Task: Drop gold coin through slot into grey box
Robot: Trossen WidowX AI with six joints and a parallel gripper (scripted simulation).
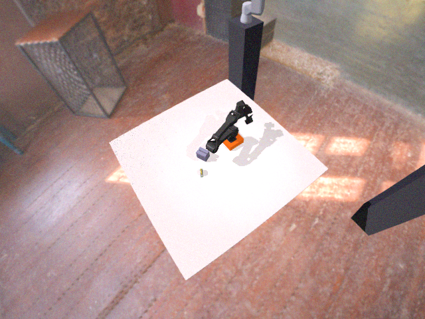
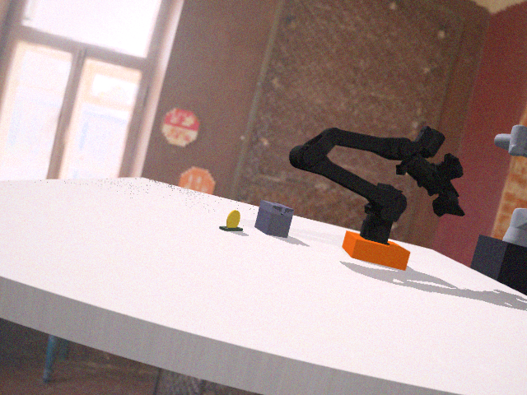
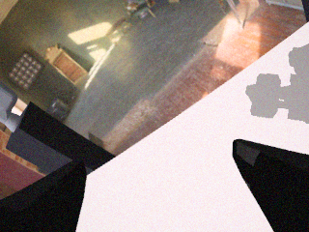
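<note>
The gold coin lies 580 mm ahead of my gripper tip, 130 mm to the left of it and 170 mm below it.
</note>
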